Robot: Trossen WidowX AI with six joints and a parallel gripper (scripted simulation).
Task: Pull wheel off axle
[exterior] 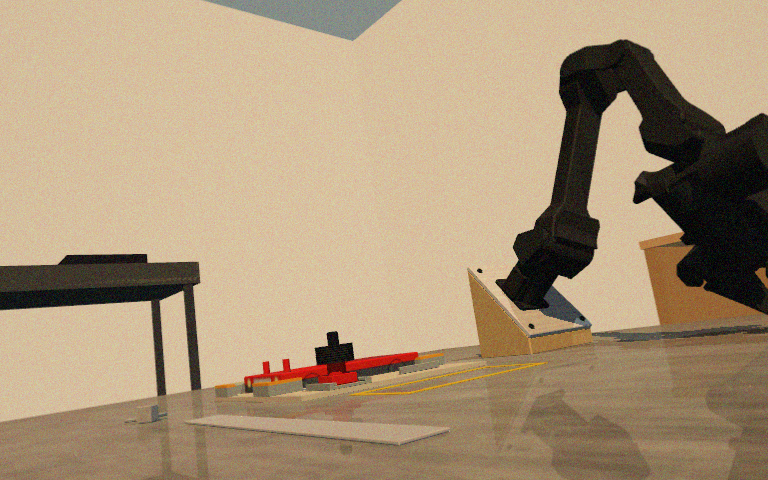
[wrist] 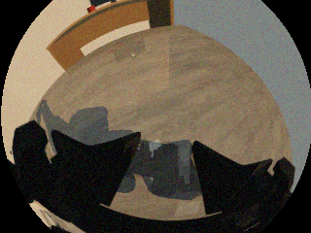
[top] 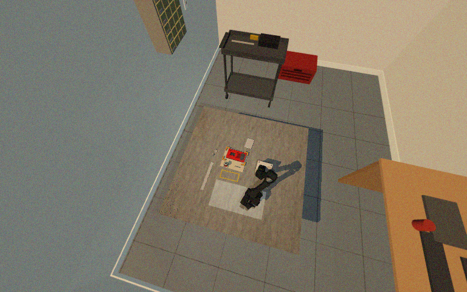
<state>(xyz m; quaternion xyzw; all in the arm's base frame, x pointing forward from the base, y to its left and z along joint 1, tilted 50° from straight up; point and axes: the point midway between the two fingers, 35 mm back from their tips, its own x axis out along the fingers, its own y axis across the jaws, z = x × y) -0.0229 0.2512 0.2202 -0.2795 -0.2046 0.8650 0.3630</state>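
My gripper tip is 41 cm short of the wheel, 29 cm to the left of it and 3 cm below it. From my gripper tip the other things lie so: black axle 41 cm ahead, 29 cm to the right, 3 cm above; then flat grey strip 55 cm ahead, 12 cm to the right, 1 cm below.
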